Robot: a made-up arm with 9 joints. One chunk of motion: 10 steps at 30 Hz.
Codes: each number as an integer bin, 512 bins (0 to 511) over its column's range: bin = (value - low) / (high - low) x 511, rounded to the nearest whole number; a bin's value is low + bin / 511 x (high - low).
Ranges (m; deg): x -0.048..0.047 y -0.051..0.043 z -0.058..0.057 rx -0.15..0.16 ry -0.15..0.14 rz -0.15..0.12
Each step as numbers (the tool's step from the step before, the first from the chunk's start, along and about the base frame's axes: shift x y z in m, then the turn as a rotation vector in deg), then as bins.
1 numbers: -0.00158 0.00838 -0.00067 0.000 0.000 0.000
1 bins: 250 323 255 247 264 284
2 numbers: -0.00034 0.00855 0.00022 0.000 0.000 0.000
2 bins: 256 324 259 247 264 284
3 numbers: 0.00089 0.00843 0.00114 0.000 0.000 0.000
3 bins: 263 323 263 247 264 284
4 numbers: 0.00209 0.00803 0.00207 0.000 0.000 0.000
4 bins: 269 321 267 247 264 284
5 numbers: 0.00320 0.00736 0.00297 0.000 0.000 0.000
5 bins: 275 317 271 247 264 284
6 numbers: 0.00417 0.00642 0.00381 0.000 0.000 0.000
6 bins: 281 312 275 247 264 284
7 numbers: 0.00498 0.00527 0.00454 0.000 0.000 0.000
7 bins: 285 306 278 247 264 284
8 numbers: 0.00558 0.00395 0.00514 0.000 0.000 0.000
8 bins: 288 299 281 247 264 284
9 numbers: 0.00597 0.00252 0.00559 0.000 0.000 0.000
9 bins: 290 291 283 247 264 284
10 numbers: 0.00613 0.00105 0.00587 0.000 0.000 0.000
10 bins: 291 283 284 247 264 284
